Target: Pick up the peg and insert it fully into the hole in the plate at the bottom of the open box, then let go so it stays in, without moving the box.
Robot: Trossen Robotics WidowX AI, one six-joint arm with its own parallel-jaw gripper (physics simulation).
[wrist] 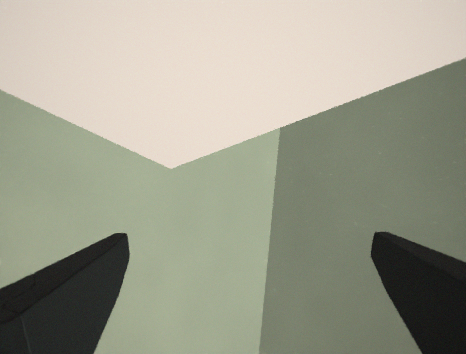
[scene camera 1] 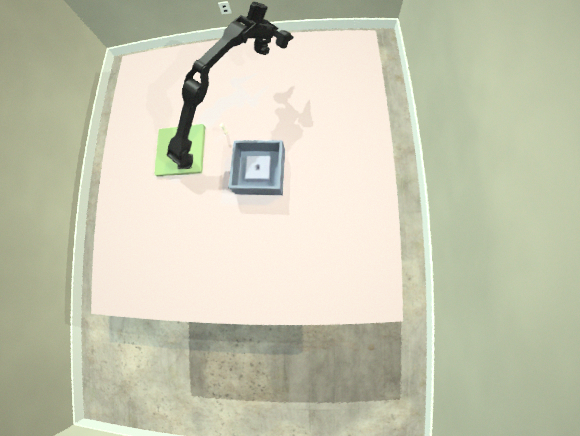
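Pixels of known places: gripper, between the fingertips: [wrist: 251,244]; arm's base, origin of its link: [scene camera 1: 185,161].
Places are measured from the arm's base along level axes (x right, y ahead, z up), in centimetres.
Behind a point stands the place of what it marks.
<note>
The peg [scene camera 1: 223,129] {x -12.4, y 16.4, z 2.6 cm} is a small, thin, pale yellow piece on the pink surface, just outside the box's back left corner; its exact pose is too small to tell. The open blue-grey box [scene camera 1: 256,191] {x 14.1, y 31.6, z 2.9 cm} stands upright right of the arm's base. The white square plate [scene camera 1: 264,174] {x 7.6, y 34.5, z 3.4 cm} lies at the bottom of the box, with a small dark hole [scene camera 1: 257,167] near its middle. My gripper [scene camera 1: 274,44] [wrist: 251,244] {x -47.6, y 42.4, z 18.2 cm} is open and empty, raised high and far behind the box and the peg. Peg, box and plate do not show in the wrist view.
The arm's base stands on a green square slab [scene camera 1: 165,162] {x 0.0, y -9.4, z 0.0 cm} left of the box. The pink surface [scene camera 1: 250,260] {x 39.6, y 29.3, z -2.5 cm} extends around the box and is bordered by grey floor [scene camera 1: 300,415]. Walls rise at the back, left and right. The wrist view shows green walls [wrist: 190,215] and a pale ceiling [wrist: 200,65].
</note>
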